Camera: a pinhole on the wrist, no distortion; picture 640 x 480 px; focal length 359.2 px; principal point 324.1 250.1 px. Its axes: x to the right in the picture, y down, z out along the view. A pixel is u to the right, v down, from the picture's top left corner.
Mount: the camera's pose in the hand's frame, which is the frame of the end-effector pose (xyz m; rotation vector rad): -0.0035 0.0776 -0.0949 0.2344 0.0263 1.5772
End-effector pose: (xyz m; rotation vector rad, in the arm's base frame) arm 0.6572 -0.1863 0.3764 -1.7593 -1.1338 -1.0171
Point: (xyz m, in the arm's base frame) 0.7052 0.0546 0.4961
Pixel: 228 86
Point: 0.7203 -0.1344 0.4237
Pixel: 268 121
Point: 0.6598 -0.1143 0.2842
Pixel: 227 421
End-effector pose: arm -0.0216 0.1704 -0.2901 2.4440 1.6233 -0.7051
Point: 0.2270 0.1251 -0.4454
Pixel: outside the picture
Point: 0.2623 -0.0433 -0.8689
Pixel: 598 199
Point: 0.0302 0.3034 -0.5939
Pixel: 323 28
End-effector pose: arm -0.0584 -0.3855 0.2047 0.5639 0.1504 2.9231
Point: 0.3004 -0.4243 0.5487
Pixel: 344 460
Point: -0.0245 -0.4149 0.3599
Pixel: 324 277
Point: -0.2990 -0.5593 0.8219
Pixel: 493 54
